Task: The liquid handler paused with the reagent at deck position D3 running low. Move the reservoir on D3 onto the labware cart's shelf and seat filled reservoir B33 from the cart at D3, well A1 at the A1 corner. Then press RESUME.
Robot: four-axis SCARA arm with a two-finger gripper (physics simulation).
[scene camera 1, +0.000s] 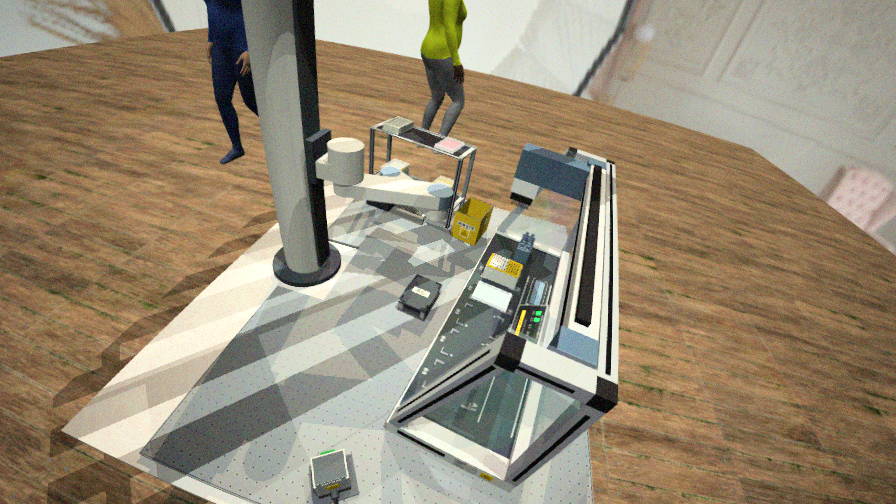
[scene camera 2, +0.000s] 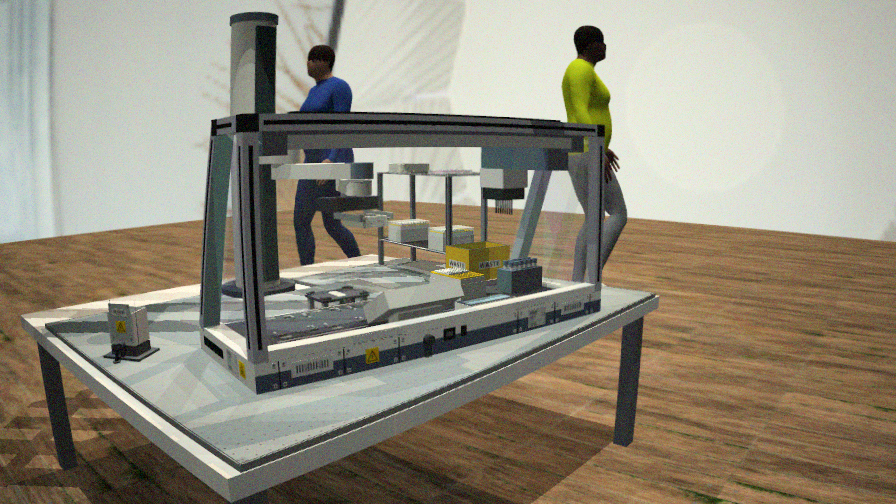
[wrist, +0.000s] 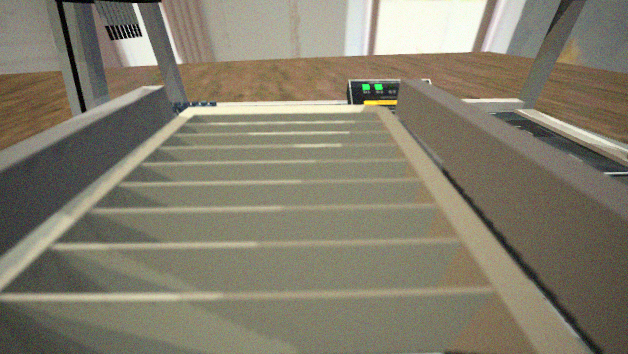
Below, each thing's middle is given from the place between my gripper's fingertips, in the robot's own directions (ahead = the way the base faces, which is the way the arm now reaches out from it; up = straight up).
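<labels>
You'll find the yellow waste bin (scene camera 1: 471, 220) 170 mm below my hand, and it's 150 mm ahead of the hand and 280 mm to the left of it.
</labels>
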